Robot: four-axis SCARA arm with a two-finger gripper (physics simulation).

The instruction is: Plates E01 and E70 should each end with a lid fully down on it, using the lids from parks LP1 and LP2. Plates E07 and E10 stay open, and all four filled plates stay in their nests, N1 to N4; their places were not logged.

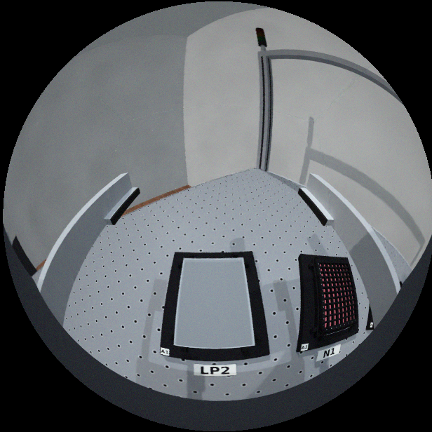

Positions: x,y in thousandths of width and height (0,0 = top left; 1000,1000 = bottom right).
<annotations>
my gripper: 506,409
clear lid: 494,721
nest N1: 709,744
lid park LP2: 605,807
</annotations>
